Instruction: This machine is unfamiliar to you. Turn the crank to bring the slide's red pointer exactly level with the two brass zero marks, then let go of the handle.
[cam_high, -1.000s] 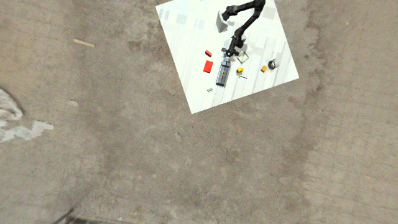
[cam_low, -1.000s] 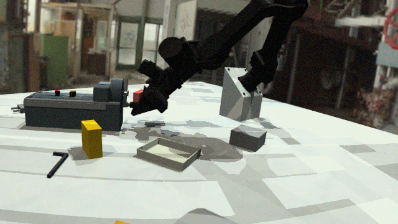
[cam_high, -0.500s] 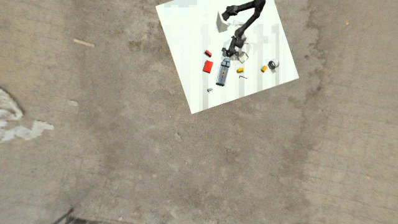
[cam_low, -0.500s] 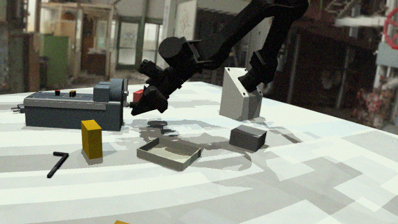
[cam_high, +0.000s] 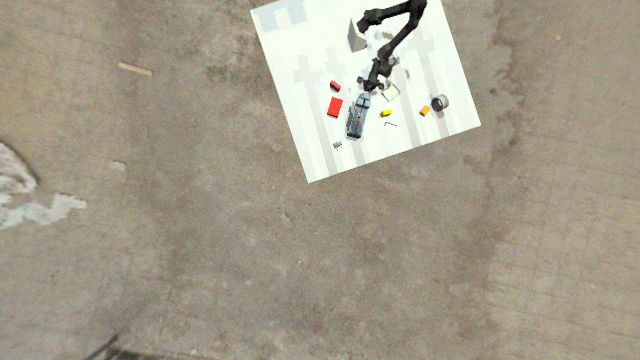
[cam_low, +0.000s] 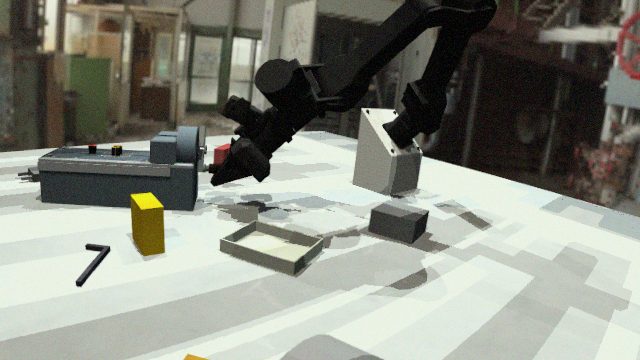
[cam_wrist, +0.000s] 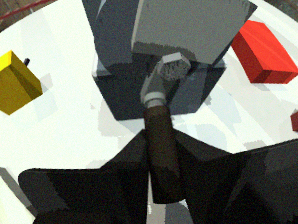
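The dark crank handle lies 20 mm above my gripper tip, 10 mm to the left of it and 10 mm behind it. Round my gripper tip: red pointer (150 mm ahead, 140 mm to the right, 50 mm above); then shallow grey tray (190 mm to the left, 50 mm ahead, 30 mm below); then yellow block (170 mm ahead, 80 mm to the left, 10 mm below).
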